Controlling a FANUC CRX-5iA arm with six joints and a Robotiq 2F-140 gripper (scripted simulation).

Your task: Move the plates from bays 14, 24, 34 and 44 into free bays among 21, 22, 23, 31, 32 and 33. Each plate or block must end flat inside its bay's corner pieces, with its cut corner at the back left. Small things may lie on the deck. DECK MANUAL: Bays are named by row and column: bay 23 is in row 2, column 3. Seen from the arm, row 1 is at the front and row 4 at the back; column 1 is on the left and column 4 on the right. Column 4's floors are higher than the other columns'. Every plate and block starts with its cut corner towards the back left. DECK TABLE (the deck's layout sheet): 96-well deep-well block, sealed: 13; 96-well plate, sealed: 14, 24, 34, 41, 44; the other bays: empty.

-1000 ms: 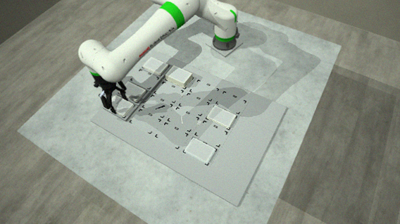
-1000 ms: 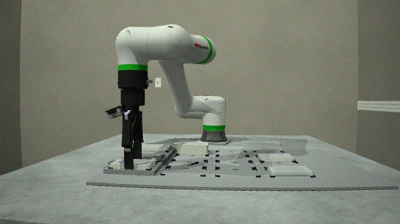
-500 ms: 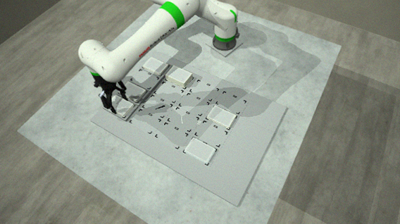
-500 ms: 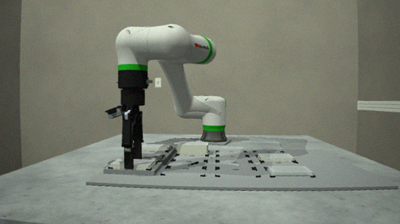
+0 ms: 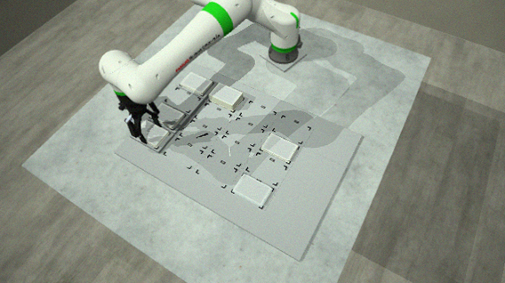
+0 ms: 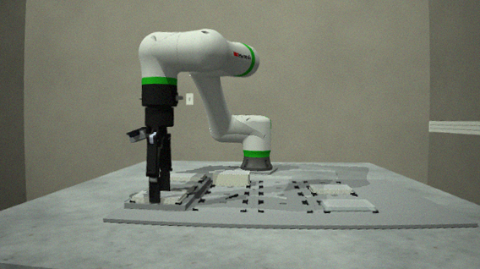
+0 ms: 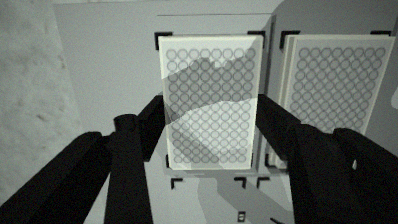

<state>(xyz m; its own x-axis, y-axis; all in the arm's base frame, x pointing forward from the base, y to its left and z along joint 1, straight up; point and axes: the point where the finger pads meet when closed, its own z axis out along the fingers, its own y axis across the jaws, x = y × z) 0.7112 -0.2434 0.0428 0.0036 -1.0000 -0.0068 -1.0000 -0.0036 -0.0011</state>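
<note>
The thin black stick is 18 cm to the left of my hand, 11 cm behind it and 4 cm below it. Also, from my hand: sealed deep-well block 32 cm behind, 16 cm to the left, 2 cm below; plate 49 cm to the left, 4 cm below; white tip 33 cm to the left, 10 cm behind, 4 cm below.
</note>
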